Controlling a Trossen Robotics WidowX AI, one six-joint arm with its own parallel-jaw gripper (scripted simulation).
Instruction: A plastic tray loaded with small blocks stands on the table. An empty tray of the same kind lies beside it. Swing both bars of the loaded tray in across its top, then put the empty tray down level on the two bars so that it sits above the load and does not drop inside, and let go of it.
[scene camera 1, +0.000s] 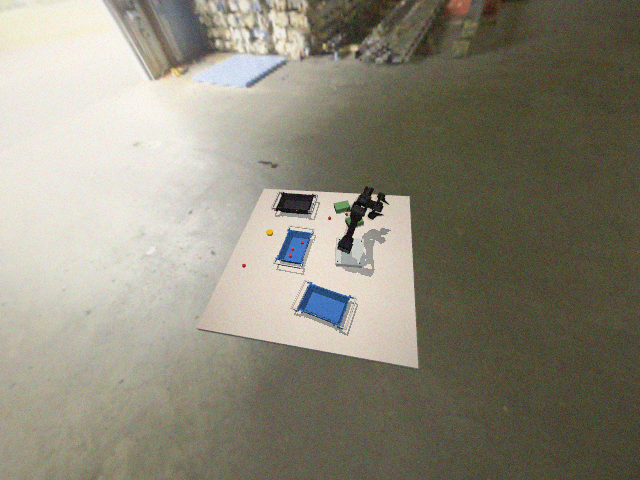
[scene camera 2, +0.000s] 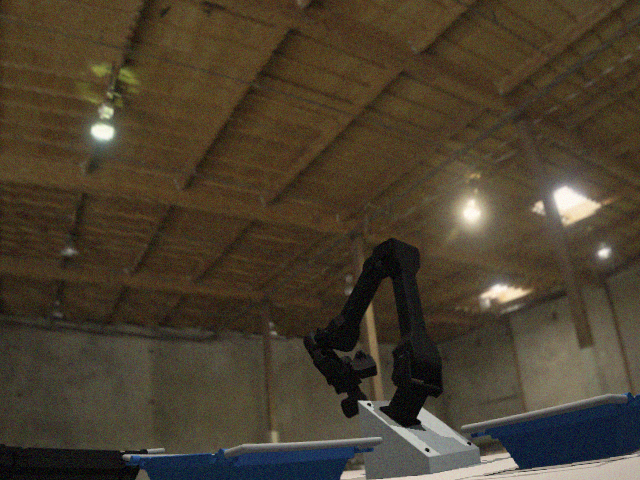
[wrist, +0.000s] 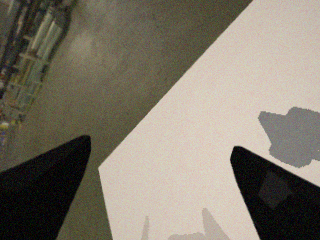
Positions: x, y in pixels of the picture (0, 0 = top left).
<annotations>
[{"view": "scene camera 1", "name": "blue tray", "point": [323, 303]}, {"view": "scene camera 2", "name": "my gripper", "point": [363, 403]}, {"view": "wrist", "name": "my gripper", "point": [163, 148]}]
</annotations>
